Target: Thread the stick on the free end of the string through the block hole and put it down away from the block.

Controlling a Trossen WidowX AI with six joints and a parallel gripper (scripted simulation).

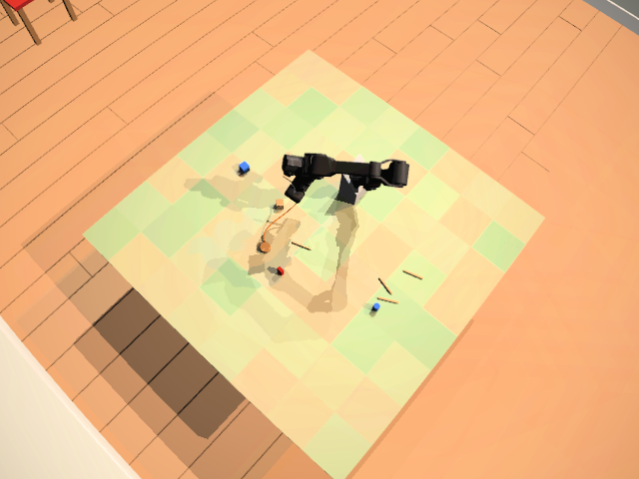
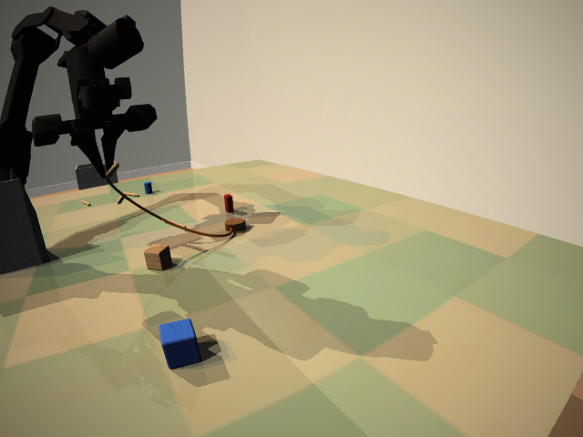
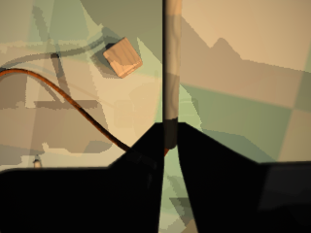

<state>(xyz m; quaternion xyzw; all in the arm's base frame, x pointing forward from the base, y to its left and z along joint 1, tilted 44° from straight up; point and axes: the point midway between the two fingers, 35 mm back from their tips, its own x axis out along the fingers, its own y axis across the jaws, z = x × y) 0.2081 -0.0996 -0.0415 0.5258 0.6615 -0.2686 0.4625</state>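
Right now the wooden block is 5 cm ahead of my gripper tip, 4 cm to the right of it and 13 cm below it. The rest, counted from my gripper tip: round wooden button: 21 cm ahead, 5 cm to the left, 13 cm below; then blue cube: 5 cm ahead, 26 cm to the right, 13 cm below; then thin wooden stick: 1 cm to the right, 1 cm above.
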